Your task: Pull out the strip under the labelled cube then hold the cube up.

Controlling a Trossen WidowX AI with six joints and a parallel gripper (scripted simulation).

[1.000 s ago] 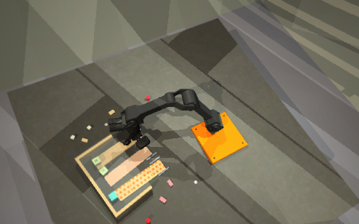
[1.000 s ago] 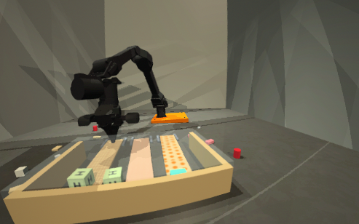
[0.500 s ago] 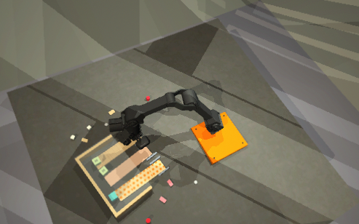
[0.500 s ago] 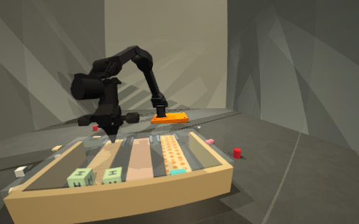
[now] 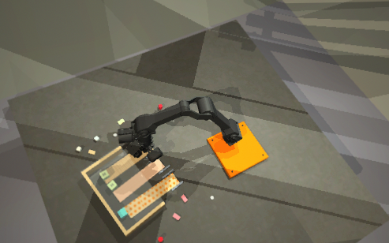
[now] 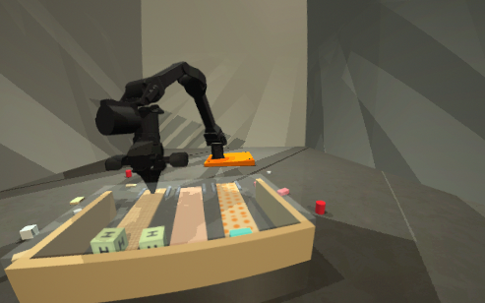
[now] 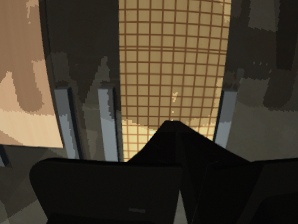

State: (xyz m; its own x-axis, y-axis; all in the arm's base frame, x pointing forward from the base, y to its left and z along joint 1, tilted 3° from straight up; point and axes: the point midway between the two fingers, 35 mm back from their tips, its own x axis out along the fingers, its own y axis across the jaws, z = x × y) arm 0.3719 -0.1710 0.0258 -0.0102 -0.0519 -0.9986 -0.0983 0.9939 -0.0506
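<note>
Now: the grid strip 10 cm ahead of my gripper tip and 1 cm to the left of it.
</note>
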